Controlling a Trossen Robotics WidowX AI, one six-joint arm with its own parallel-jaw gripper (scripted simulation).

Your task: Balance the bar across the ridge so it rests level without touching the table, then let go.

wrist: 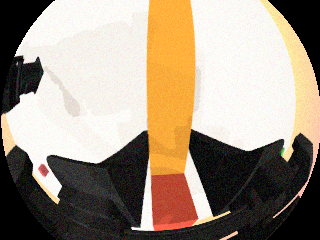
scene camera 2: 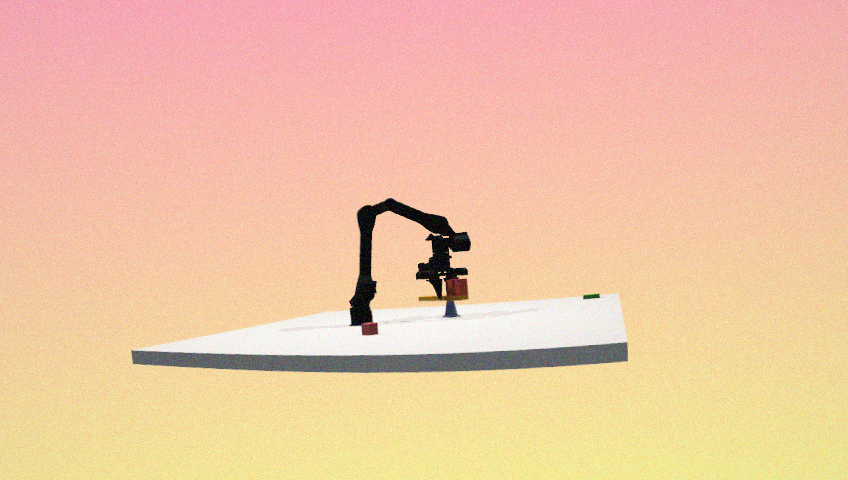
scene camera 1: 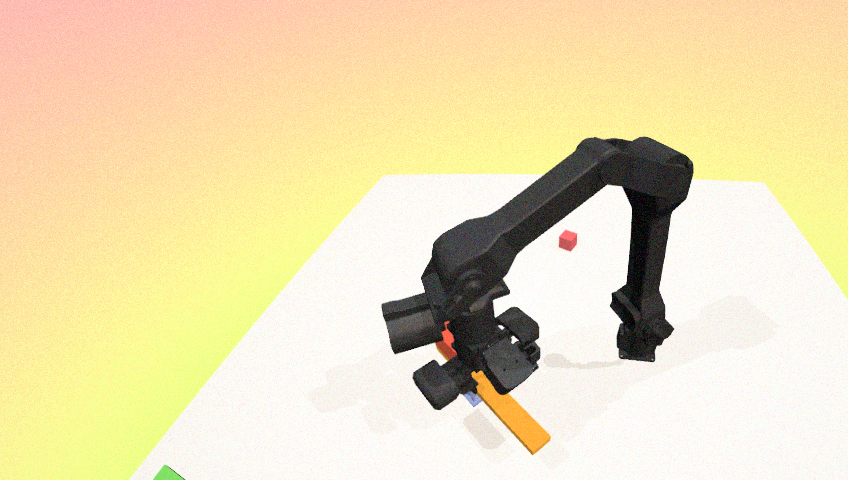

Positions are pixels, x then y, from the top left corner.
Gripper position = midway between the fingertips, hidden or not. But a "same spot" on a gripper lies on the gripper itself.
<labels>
My gripper shows in the wrist view, in scene camera 2 and in scene camera 1 point(483, 385). The same spot on my gripper: point(scene camera 2: 436, 282) is point(wrist: 136, 197).
</labels>
